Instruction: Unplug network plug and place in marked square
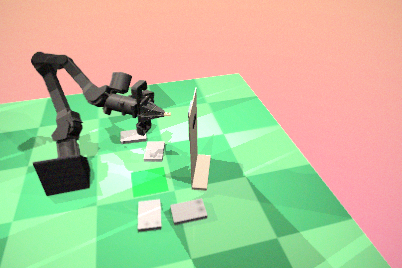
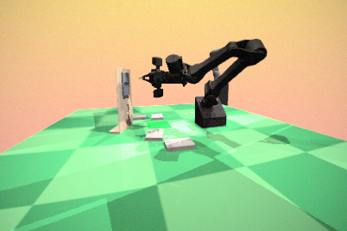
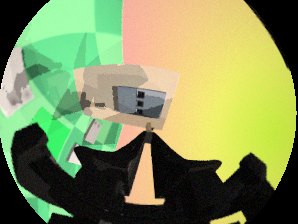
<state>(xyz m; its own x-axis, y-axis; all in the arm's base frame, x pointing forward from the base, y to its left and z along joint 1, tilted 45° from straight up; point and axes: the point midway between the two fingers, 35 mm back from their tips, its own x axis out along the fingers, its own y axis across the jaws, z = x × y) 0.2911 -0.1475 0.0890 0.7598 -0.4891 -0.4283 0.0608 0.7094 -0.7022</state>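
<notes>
The green marked square lies 26 cm below my gripper tip, 8 cm behind it and 2 cm to the right of it. Round my gripper tip: upright panel (12 cm below, 9 cm ahead, 3 cm to the right); then network plug (right at my gripper tip).
</notes>
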